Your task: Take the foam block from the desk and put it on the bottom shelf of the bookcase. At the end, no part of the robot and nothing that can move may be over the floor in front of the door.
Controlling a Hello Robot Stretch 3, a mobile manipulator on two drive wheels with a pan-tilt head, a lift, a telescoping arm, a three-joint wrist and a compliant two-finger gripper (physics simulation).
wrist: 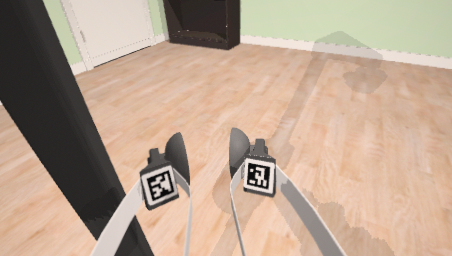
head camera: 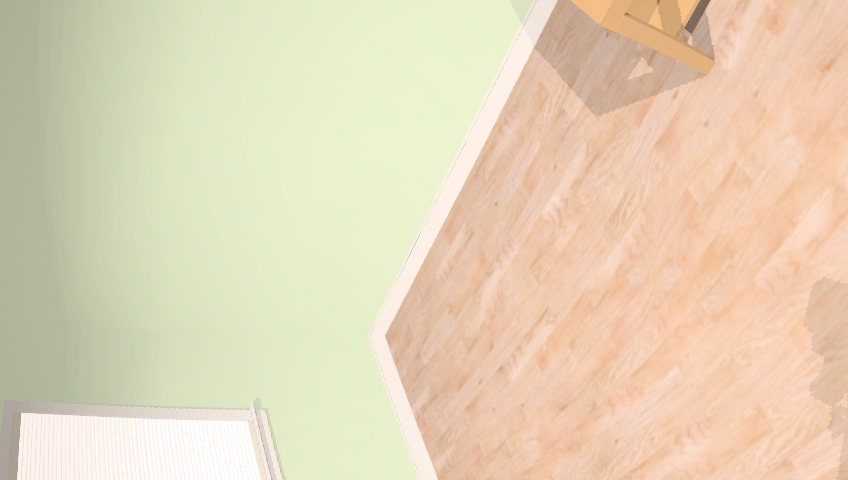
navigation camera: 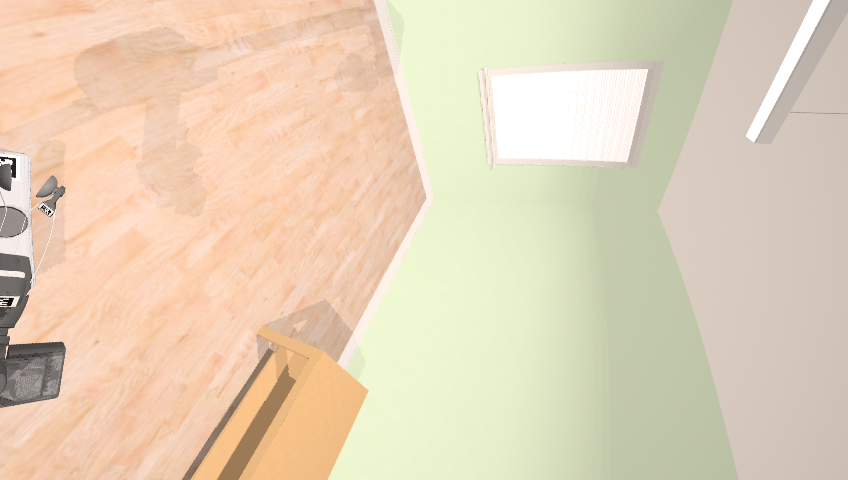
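Seen in the pictures: gripper, fingertip midpoint: (wrist: pixel 208 147) (navigation camera: pixel 31 170); robot's base, origin of the base link: (navigation camera: pixel 4 219).
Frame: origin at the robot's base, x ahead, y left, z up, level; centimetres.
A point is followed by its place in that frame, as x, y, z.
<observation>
My gripper (wrist: pixel 208 147) @(3.8, 9.8, 57.8) (navigation camera: pixel 25 182) @(3.8, 9.8, 57.8) is open, with bare floor showing between its two cup fingertips in the wrist view. It hangs over the floor. The dark bookcase (wrist: pixel 233 25) @(93.0, 226.8, 22.6) stands against the far wall in the wrist view, well beyond the fingers; its lower part shows. The white door (wrist: pixel 112 27) @(-23.1, 247.4, 29.2) is left of it. A light wooden piece, apparently the desk, (navigation camera: pixel 315 410) @(77.7, -81.7, 45.0) (head camera: pixel 669 44) @(82.2, -56.8, 21.2) shows partly at the bottom of the navigation view and at the top right of the head view. The foam block does not show in any view.
A dark upright post (wrist: pixel 55 110) crosses the left of the wrist view. Part of my white base (navigation camera: pixel 22 243) @(3.0, -5.4, 16.0) is at the navigation view's left edge. Green walls (head camera: pixel 267 178) @(222.6, -36.1, 82.8) (navigation camera: pixel 476 327) @(186.4, -68.7, 91.2) meet in a corner, with a bright window (navigation camera: pixel 565 115) @(235.2, 99.5, 144.6) (head camera: pixel 136 446) @(252.8, 80.0, 142.9) on one of them.
</observation>
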